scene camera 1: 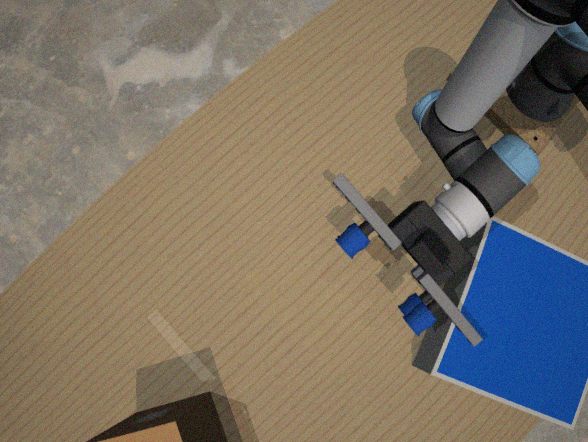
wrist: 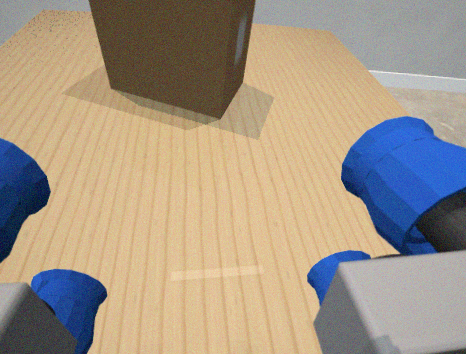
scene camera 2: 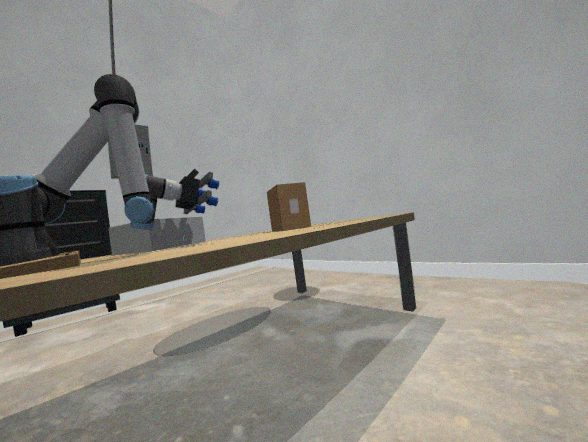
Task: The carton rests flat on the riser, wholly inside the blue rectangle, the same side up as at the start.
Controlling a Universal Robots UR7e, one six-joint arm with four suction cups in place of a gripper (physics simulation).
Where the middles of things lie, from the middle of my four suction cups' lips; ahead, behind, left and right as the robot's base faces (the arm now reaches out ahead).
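With the brown carton (scene camera 1: 197,411), my suction cup is 70 mm above it, and it is also 40 mm to the right of the carton and 450 mm short of it. Then there is the riser with blue rectangle (scene camera 1: 516,291), which is 120 mm below my suction cup, 240 mm to the left of it and 150 mm behind it.
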